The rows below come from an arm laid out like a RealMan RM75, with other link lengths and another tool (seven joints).
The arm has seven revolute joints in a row. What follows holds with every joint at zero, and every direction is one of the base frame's. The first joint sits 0.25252 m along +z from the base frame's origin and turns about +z. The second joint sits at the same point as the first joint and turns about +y. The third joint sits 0.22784 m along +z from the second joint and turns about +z. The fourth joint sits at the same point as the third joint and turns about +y. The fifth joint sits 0.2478 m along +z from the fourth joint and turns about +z. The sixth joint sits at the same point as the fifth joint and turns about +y. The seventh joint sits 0.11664 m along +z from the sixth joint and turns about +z. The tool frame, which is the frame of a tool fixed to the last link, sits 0.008 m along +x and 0.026 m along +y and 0.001 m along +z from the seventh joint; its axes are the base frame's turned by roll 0, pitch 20.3 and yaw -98.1 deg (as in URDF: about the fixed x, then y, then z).
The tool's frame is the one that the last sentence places.
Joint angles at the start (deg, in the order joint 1, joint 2, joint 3, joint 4, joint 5, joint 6, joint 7):
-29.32, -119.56, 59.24, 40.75, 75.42, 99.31, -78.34
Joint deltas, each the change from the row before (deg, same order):
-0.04, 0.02, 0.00, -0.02, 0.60, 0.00, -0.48
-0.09, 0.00, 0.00, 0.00, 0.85, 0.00, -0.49
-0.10, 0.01, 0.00, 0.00, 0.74, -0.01, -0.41
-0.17, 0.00, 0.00, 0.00, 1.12, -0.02, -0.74
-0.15, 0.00, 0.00, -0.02, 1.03, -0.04, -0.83
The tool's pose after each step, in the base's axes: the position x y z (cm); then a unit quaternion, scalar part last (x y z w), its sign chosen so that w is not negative. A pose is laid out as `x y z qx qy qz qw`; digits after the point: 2 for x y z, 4 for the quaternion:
-17.63 31.46 6.24 0.4295 0.7705 0.4287 0.1950
-17.64 31.44 6.12 0.4300 0.7750 0.4211 0.1930
-17.65 31.44 6.02 0.4306 0.7786 0.4146 0.1910
-17.65 31.44 5.87 0.4308 0.7846 0.4042 0.1883
-17.65 31.45 5.73 0.4297 0.7909 0.3941 0.1859

